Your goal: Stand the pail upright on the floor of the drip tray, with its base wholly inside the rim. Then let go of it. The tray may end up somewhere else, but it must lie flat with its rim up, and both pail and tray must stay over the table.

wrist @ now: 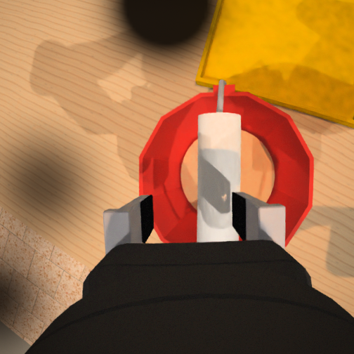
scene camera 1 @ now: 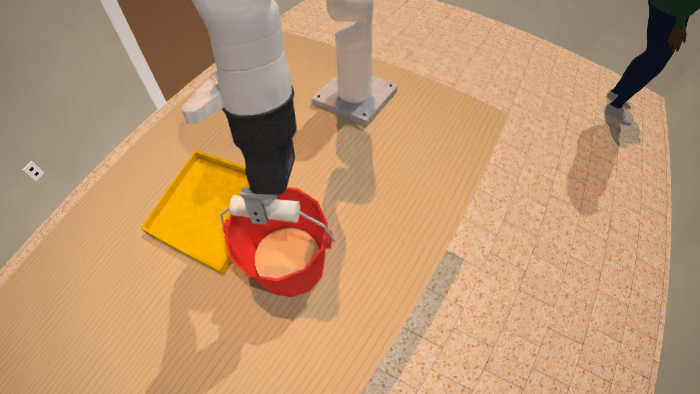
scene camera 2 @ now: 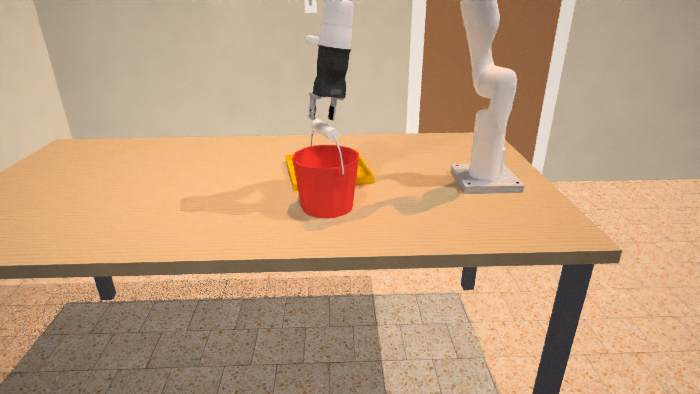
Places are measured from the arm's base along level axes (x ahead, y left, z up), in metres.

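Pixels of known places: gripper, fingertip midpoint: (scene camera 1: 264, 205) (scene camera 2: 321, 119); arm's base, link origin: (scene camera 1: 354, 92) (scene camera 2: 483, 174).
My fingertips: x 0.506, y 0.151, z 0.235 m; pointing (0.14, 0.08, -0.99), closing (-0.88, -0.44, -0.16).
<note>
Ahead of a thing's pixels: the offset from my fingertips to its top centre. "spot": to the spot under its first point. Level surfaces: height alone.
The red pail {spot: dx +0.010, dy +0.065, dz -0.153 m} (scene camera 1: 311, 272) (scene camera 2: 327, 192) (wrist: 295, 170) stands upright on the table beside the yellow drip tray {dx -0.016, dy -0.270, dz -0.234 m} (scene camera 1: 190, 215) (scene camera 2: 367, 176) (wrist: 250, 40), which lies flat with its rim up. The pail's wire handle is raised, and its white grip {dx -0.008, dy -0.017, dz -0.018 m} (scene camera 1: 285, 210) (scene camera 2: 325, 129) (wrist: 219, 150) is above the pail's opening. My gripper (scene camera 2: 322, 118) (wrist: 192, 210) is open and empty, just above the grip. In the wrist view the grip lies between the fingers in plan, nearer the right finger. In scene camera 1 the near finger overlaps the grip and the other finger is hidden.
The arm's base plate (scene camera 1: 367, 112) (scene camera 2: 492, 188) is bolted to the wooden table {dz -0.259 m} (scene camera 1: 425, 125) (scene camera 2: 150, 235). The table's edge shows beyond the pail, on the side away from the tray. A person (scene camera 1: 645, 60) stands on the floor past the table.
</note>
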